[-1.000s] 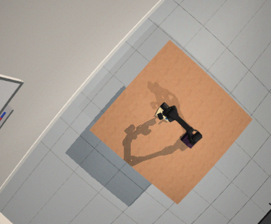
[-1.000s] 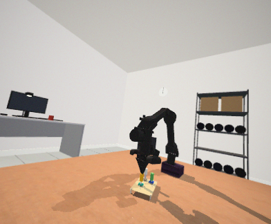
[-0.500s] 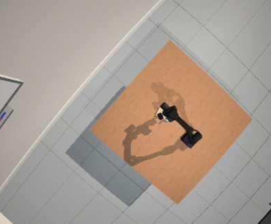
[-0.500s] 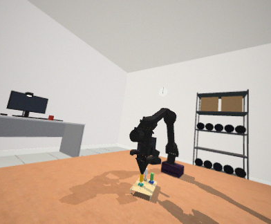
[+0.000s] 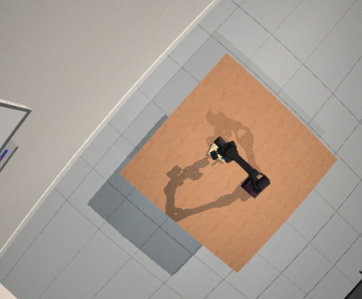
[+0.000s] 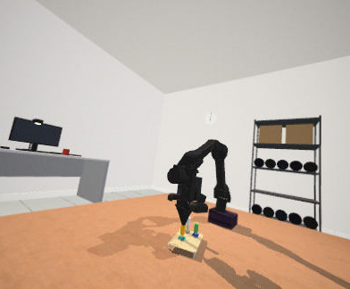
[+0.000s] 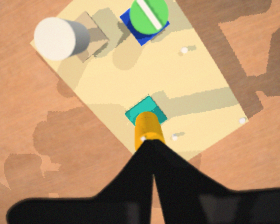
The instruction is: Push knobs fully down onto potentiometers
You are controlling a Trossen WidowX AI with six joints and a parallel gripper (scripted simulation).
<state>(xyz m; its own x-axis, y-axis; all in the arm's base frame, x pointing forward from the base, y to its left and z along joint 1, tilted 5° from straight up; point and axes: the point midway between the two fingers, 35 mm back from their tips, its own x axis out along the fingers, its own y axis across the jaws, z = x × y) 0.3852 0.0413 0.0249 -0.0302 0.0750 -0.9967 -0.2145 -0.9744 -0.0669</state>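
Now: the green knob 70 mm behind my gripper tip, 10 mm to the left of it and 10 mm below it.
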